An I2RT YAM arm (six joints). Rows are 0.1 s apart.
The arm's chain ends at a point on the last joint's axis. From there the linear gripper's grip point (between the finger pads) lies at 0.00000 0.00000 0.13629 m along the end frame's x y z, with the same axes.
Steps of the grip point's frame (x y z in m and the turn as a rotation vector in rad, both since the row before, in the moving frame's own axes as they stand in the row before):
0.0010 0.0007 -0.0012 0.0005 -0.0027 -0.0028
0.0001 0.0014 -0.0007 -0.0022 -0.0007 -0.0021
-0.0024 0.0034 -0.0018 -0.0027 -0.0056 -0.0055
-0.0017 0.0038 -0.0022 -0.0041 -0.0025 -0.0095
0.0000 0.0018 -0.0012 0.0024 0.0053 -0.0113
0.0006 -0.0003 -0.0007 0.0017 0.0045 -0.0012
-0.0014 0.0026 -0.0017 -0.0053 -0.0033 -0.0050
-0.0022 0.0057 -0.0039 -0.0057 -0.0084 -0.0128
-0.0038 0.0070 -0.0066 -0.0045 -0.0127 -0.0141
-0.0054 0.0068 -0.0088 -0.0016 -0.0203 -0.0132
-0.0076 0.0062 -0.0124 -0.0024 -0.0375 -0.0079
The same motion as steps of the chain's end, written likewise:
0.0014 0.0008 -0.0012 0.0005 -0.0027 -0.0028
0.0002 0.0011 -0.0007 -0.0022 -0.0007 -0.0021
-0.0016 0.0030 -0.0018 -0.0027 -0.0056 -0.0055
-0.0014 0.0032 -0.0022 -0.0041 -0.0025 -0.0095
-0.0007 0.0021 -0.0012 0.0024 0.0053 -0.0113
0.0000 -0.0001 -0.0007 0.0017 0.0045 -0.0012
-0.0010 0.0019 -0.0017 -0.0053 -0.0033 -0.0050
-0.0011 0.0049 -0.0039 -0.0057 -0.0084 -0.0128
-0.0021 0.0064 -0.0066 -0.0045 -0.0127 -0.0141
-0.0026 0.0066 -0.0088 -0.0016 -0.0203 -0.0132
-0.0025 0.0059 -0.0123 -0.0024 -0.0375 -0.0079

